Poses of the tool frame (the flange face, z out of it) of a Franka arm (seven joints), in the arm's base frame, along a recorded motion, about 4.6 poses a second.
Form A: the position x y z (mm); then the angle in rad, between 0 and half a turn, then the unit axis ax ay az.
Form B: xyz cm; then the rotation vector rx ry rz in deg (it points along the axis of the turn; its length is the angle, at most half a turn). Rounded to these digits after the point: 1 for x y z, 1 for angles.
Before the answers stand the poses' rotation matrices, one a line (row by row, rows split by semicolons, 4 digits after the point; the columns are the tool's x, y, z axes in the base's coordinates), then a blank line. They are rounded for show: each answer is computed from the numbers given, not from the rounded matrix.
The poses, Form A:
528 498 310 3.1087 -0.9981 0.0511 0.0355
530 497 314 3.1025 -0.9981 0.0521 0.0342
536 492 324 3.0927 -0.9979 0.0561 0.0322
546 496 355 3.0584 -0.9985 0.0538 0.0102
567 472 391 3.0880 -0.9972 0.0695 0.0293
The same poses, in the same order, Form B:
0.9923 -0.1031 -0.0692; -0.1008 -0.9942 0.0364; -0.0725 -0.0292 -0.9969
0.9922 -0.1053 -0.0662; -0.1026 -0.9938 0.0426; -0.0703 -0.0354 -0.9969
0.9916 -0.1135 -0.0615; -0.1103 -0.9925 0.0524; -0.0670 -0.0452 -0.9967
0.9940 -0.1081 -0.0159; -0.1064 -0.9908 0.0841; -0.0248 -0.0819 -0.9963
0.9886 -0.1401 -0.0547; -0.1369 -0.9889 0.0575; -0.0621 -0.0493 -0.9968

52.8 49.8 31.0 -177.8 9.1 6.3
53.0 49.7 31.4 -177.4 9.3 6.1
53.6 49.2 32.4 -176.8 9.9 5.7
54.6 49.6 35.5 -175.0 9.4 1.8
56.7 47.2 39.1 -176.4 12.3 5.2

